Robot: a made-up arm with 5 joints.
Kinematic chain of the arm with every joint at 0, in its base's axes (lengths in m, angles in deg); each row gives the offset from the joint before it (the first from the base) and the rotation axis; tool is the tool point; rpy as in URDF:
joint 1: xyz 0.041 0 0.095 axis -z
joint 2: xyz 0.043 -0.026 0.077 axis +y
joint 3: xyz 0.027 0 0.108 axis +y
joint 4: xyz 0.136 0 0.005 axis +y
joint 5: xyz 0.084 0.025 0 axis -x
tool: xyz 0 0 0 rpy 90 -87.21 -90
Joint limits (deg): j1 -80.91..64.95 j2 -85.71..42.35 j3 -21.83..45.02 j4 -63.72..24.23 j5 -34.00..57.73
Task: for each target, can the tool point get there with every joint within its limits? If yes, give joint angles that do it. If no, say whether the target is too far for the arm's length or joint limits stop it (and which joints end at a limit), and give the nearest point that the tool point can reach.
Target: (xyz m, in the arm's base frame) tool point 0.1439 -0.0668 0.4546
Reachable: yes | joints 32.51 -27.69 -11.92 -47.41 -11.92
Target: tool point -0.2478 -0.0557 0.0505
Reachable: no: joint limits stop it (at a limit: joint 2, joint 3, joint 4) | nearest point -0.1470 -0.0363 0.3479 | short by 0.315 m
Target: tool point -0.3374 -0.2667 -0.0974
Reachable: no: too far | nearest point 0.0910 -0.1093 0.0184 | short by 0.471 m
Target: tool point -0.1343 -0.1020 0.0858
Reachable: no: joint limits stop it (at a limit: joint 1, joint 2, joint 3, joint 4) | nearest point 0.0892 -0.1055 0.0199 | short by 0.233 m
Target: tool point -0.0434 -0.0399 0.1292
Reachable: no: joint limits stop it (at a limit: joint 1, joint 2, joint 3, joint 4) | nearest point 0.0892 -0.1055 0.0199 | short by 0.184 m
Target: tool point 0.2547 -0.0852 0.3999
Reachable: yes | joints 21.49 -13.84 -16.09 -1.98 -10.17
